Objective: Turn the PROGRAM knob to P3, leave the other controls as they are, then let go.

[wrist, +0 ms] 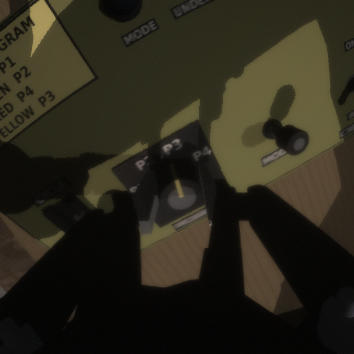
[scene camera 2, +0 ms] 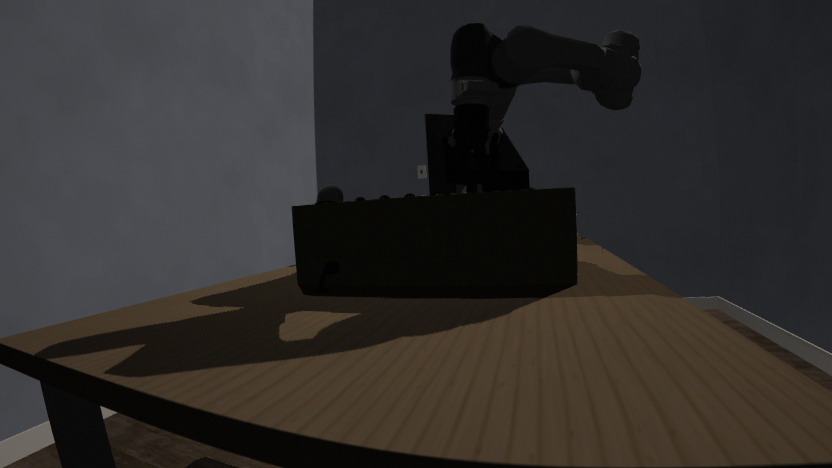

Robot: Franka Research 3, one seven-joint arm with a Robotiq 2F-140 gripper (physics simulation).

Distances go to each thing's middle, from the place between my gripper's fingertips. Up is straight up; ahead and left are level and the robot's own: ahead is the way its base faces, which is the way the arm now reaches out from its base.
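I consider the olive control box (scene camera 2: 521, 237) and where my hand is relative to it: 50 mm to the left of it, 90 mm short of it, and 10 mm above it.
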